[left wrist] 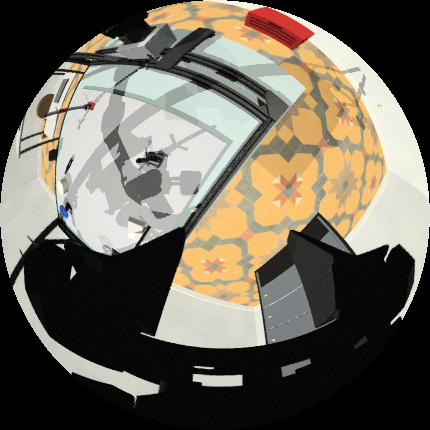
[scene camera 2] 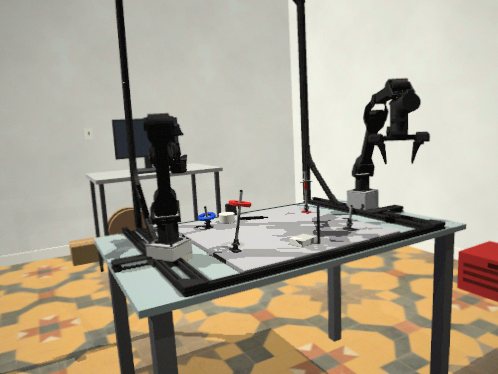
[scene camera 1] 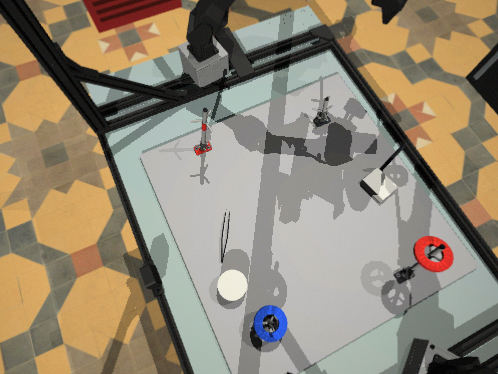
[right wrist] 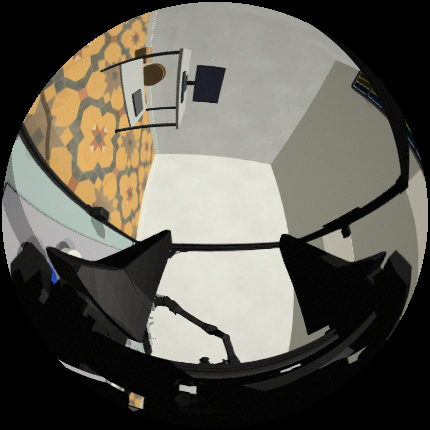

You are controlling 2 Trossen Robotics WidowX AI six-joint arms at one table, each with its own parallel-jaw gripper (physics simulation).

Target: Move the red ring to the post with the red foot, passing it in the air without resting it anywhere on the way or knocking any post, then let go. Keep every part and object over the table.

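Frame: origin at the left arm's base, x ahead, y left, z up, level; metres.
Seen in the pictures: left gripper, fingertip midpoint: (left wrist: 239, 234) (scene camera 2: 398, 164) (scene camera 1: 392, 11); right gripper, fingertip midpoint: (scene camera 2: 184, 144) (right wrist: 227, 238); left arm's base at its link origin: (scene camera 2: 362, 189) (scene camera 1: 202, 49) (right wrist: 155, 300); right arm's base at its link origin: (scene camera 2: 168, 241).
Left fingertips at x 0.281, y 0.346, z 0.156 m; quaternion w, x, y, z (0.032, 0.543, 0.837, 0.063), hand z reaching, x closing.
Observation:
Offsets run from my left fingertips to a thing's top centre. "spot": to the spot under its first point.
The red ring @[dx +0.454, dy -0.274, dz -0.082 m] (scene camera 1: 420, 254) (scene camera 2: 246, 204) is around a tall dark-footed post, high above the foot @[spot: dx +0.473, dy -0.290, dz -0.217 m] (scene camera 1: 404, 274) (scene camera 2: 235, 247) and near the top. The post with the red foot @[spot: dx -0.063, dy -0.494, dz -0.228 m] (scene camera 1: 202, 148) (scene camera 2: 306, 211) (left wrist: 91, 106) stands upright at the upper left in scene camera 1, with a red band on its shaft and no ring. My left gripper (scene camera 2: 399, 162) (left wrist: 239, 234) is open and empty, high above the table's right end in scene camera 2. My right gripper (right wrist: 227, 238) is open and empty, facing the wall; its fingertips are unclear in scene camera 2.
A blue ring @[dx +0.379, dy -0.601, dz -0.185 m] (scene camera 1: 258, 324) (scene camera 2: 201, 216) is on a short post near a white cylinder @[dx +0.269, dy -0.623, dz -0.206 m] (scene camera 1: 232, 285) (scene camera 2: 226, 217). Another dark-footed post @[spot: dx +0.045, dy -0.173, dz -0.226 m] (scene camera 1: 322, 118) (scene camera 2: 350, 222) stands opposite. A white block @[dx +0.277, dy -0.178, dz -0.221 m] (scene camera 1: 377, 182) (scene camera 2: 302, 241) lies by a thin black rod @[dx +0.247, dy -0.136, dz -0.101 m] (scene camera 1: 392, 158) (scene camera 2: 318, 225). A thin black loop @[dx +0.164, dy -0.573, dz -0.231 m] (scene camera 1: 222, 240) lies inward.

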